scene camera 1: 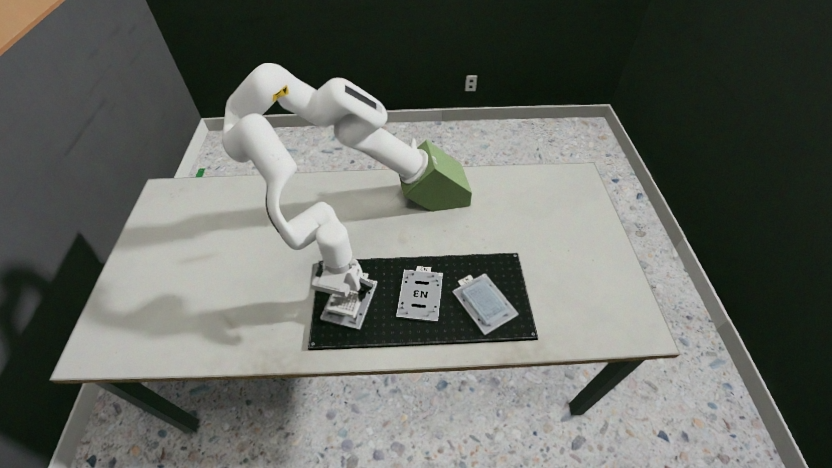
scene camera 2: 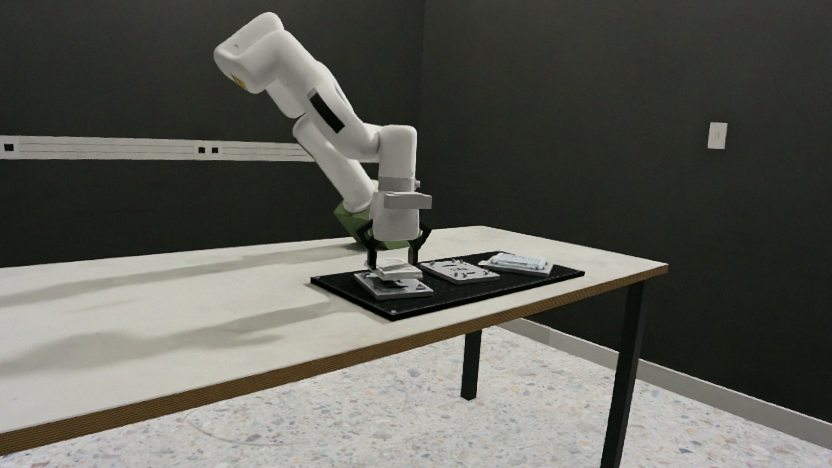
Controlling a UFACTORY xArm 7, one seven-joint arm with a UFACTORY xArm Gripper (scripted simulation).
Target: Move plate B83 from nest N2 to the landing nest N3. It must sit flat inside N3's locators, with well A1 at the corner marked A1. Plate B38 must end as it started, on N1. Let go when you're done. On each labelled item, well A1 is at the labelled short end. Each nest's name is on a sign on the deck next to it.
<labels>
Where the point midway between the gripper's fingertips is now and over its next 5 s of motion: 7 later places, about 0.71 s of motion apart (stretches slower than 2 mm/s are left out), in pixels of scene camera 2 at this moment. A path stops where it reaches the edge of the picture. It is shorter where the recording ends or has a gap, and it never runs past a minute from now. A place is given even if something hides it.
My gripper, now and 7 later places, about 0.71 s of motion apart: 392,267; 393,253; 393,238; 396,230; 425,228; 455,225; 461,226; 460,238
</labels>
